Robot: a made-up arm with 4 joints. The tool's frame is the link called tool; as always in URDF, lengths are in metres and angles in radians. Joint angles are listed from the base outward. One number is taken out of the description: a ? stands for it. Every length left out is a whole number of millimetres.
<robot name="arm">
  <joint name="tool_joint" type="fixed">
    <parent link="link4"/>
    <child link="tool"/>
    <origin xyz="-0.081 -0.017 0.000" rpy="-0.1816 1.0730 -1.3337"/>
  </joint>
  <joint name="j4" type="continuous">
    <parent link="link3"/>
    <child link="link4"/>
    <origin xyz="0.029 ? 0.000" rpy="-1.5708 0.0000 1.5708"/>
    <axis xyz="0 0 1"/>
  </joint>
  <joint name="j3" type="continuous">
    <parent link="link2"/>
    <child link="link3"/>
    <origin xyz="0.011 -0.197 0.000" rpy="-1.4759 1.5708 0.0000"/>
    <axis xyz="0 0 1"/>
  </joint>
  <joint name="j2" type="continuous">
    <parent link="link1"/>
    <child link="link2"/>
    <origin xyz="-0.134 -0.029 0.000" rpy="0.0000 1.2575 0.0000"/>
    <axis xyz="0 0 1"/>
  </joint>
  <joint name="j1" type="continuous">
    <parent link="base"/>
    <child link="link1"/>
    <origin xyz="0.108 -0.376 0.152" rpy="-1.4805 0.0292 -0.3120"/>
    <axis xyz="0 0 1"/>
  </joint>
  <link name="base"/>
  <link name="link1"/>
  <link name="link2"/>
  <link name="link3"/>
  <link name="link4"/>
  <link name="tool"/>
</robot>
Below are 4 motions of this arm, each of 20 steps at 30 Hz.
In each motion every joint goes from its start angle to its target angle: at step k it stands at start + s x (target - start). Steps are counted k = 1, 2, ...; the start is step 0. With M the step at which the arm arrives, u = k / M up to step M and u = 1 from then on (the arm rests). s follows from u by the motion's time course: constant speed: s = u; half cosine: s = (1 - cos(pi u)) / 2; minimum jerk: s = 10 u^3 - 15 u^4 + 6 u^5.
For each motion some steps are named. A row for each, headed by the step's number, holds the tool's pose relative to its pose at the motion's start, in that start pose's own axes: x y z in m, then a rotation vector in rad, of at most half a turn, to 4 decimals.
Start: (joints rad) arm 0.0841 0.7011 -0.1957 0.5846
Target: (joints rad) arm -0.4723 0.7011 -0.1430 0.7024
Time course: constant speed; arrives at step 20
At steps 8, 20:
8: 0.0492 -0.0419 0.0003 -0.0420 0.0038 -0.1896
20: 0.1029 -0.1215 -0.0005 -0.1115 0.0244 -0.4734

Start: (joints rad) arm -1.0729 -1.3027 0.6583 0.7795
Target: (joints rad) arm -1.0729 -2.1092 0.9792 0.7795
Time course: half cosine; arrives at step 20
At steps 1, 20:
1: 0.0004 -0.0004 0.0006 0.0027 -0.0026 -0.0038
20: 0.0283 -0.0824 0.0827 0.3222 -0.4576 -0.6593

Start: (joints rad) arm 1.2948 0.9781 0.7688 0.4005
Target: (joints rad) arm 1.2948 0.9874 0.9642 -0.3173
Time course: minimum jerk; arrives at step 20
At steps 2, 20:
2: -0.0005 0.0001 -0.0003 0.0060 -0.0006 -0.0018
20: -0.0519 0.0292 -0.0278 0.7159 -0.0167 -0.1743

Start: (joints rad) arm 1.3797 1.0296 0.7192 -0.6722
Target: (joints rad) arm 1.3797 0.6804 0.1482 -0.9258
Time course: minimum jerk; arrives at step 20
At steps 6, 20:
6: 0.0202 0.0108 -0.0092 0.0430 -0.0535 -0.1122
20: 0.1326 0.0505 -0.0306 0.3062 -0.3111 -0.6924

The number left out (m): 0.227
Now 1 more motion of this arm.
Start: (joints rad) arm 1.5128 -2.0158 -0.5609 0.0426
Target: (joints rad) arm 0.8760 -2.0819 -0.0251 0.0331
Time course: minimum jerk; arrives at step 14
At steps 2, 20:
2: -0.0051 0.0025 0.0026 0.0139 -0.0018 0.0223
20: -0.2105 -0.0119 0.1201 0.6770 -0.0560 0.8980

